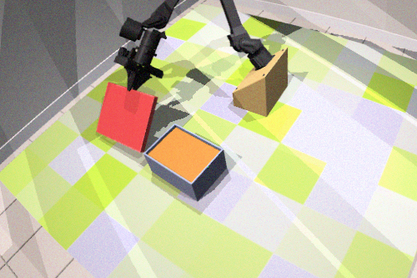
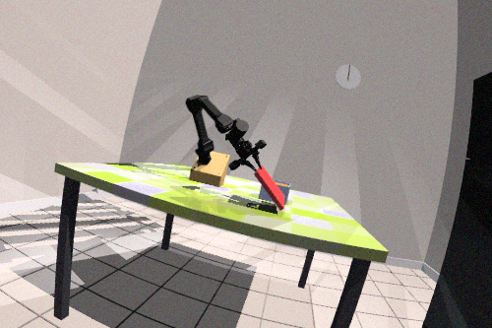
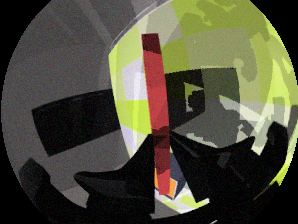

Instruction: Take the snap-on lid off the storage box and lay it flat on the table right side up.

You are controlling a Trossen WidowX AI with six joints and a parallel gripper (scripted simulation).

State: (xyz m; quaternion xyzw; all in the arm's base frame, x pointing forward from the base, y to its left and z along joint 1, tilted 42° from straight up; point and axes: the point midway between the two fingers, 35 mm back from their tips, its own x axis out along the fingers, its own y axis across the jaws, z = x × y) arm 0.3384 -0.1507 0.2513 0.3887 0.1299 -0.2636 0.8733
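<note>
My gripper tip is now 60 mm short of the flat red lid, 10 mm to the right of it and 50 mm above it. The rest, counted from my gripper tip: box: 60 mm ahead, 280 mm to the left, 100 mm below.
</note>
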